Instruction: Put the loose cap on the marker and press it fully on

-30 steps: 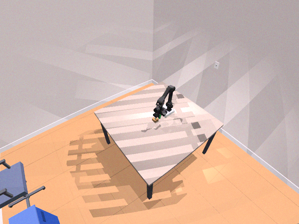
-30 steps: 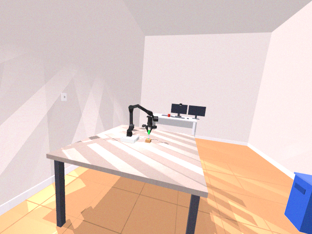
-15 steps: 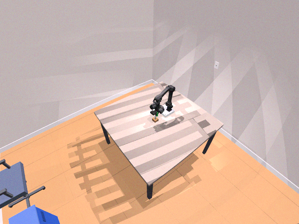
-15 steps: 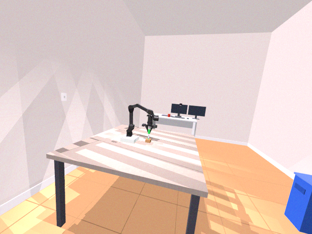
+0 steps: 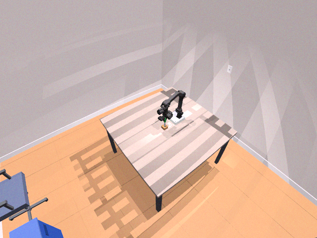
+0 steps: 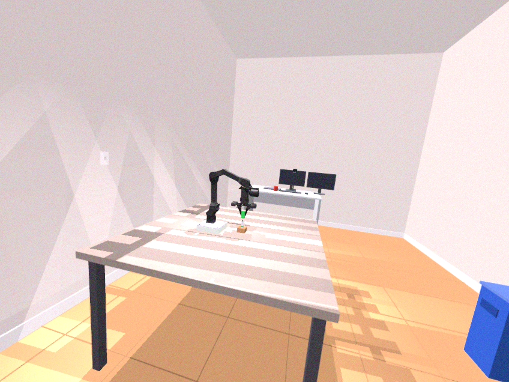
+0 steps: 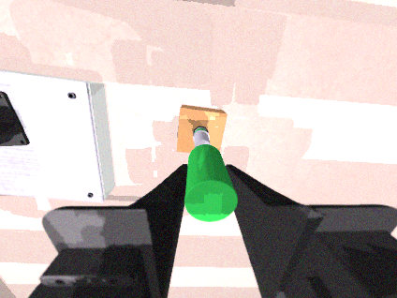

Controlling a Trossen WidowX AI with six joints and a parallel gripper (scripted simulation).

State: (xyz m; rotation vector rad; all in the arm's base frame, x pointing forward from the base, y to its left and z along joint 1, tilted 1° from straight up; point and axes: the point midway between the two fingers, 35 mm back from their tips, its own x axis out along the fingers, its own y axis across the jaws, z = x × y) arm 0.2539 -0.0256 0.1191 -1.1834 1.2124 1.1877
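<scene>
Now: the green cap 10 mm above my gripper tip. The rest, counted from my gripper tip: holder block (110 mm below).
</scene>
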